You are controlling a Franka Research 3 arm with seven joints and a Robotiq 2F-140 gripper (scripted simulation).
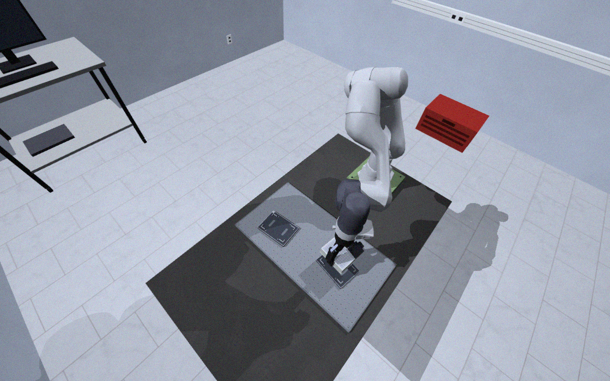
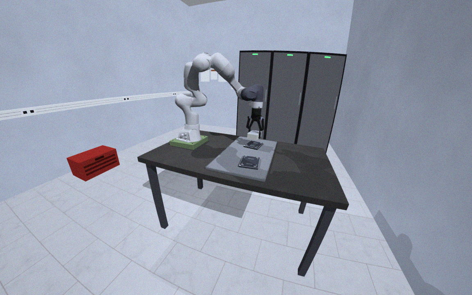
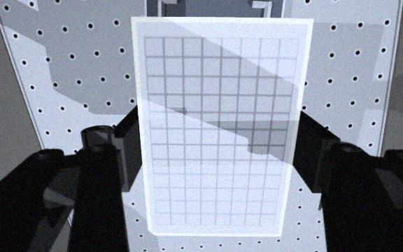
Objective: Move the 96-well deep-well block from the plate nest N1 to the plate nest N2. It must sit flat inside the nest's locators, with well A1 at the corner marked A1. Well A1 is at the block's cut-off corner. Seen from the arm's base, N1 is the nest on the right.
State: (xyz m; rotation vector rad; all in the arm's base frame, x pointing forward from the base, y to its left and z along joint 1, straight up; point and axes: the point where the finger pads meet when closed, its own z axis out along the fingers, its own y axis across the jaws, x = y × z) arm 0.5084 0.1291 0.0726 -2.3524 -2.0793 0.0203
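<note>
The dark plate nest lies 2 cm to the left of my hand and 10 cm below it. Round my hand: white 96-well deep-well block (1 cm below).
</note>
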